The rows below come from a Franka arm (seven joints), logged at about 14 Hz.
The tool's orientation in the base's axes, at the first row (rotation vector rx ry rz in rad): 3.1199, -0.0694, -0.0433
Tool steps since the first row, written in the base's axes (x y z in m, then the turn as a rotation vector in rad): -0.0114, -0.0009, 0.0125, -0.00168, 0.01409, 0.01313; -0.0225, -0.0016, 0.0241, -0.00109, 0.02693, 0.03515; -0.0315, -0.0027, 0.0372, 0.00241, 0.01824, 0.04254; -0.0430, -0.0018, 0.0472, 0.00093, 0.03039, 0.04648; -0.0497, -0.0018, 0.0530, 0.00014, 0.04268, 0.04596; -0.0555, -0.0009, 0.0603, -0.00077, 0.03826, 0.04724
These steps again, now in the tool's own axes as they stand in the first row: -0.0117, 0.0017, -0.0122, -0.00267, -0.01372, -0.01336; -0.0231, 0.0031, -0.0234, -0.00325, -0.02610, -0.03564; -0.0324, 0.0049, -0.0362, 0.00043, -0.01742, -0.04295; -0.0441, 0.0047, -0.0459, -0.00170, -0.02941, -0.04709; -0.0510, 0.0051, -0.0515, -0.00302, -0.04166, -0.04679; -0.0570, 0.0046, -0.0587, -0.00377, -0.03718, -0.04796
